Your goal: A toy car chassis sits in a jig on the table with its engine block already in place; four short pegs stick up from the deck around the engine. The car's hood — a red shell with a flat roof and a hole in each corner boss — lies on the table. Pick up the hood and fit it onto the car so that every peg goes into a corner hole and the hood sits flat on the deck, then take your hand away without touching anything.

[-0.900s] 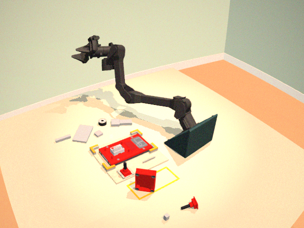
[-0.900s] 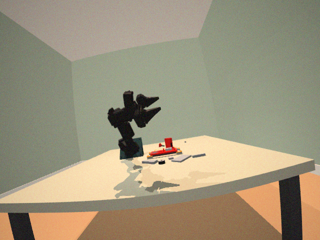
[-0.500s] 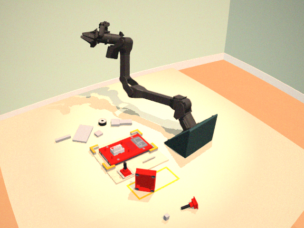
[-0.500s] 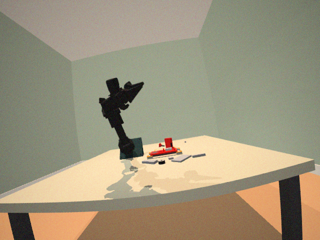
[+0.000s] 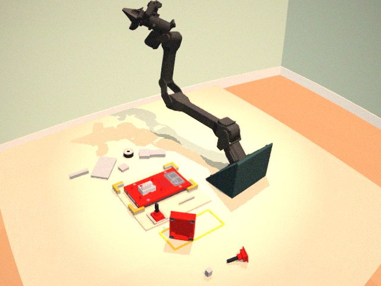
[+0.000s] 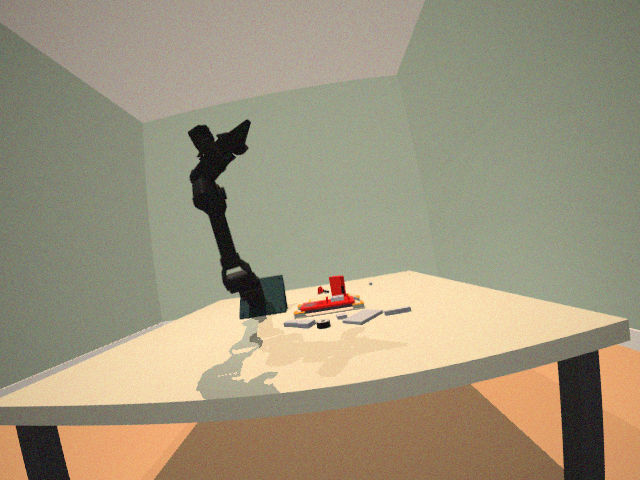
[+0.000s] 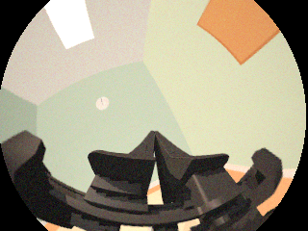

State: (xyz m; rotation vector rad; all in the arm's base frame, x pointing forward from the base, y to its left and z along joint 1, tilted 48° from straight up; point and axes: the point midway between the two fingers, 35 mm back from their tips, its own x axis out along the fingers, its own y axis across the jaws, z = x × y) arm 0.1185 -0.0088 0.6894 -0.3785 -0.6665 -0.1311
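My gripper tip is now 25 cm short of the red hood, 61 cm to the right of it and 49 cm above it. Round my gripper tip: black wheel: 12 cm ahead, 18 cm to the left, 53 cm below; then grey engine block: 21 cm ahead, 41 cm to the left, 51 cm below.
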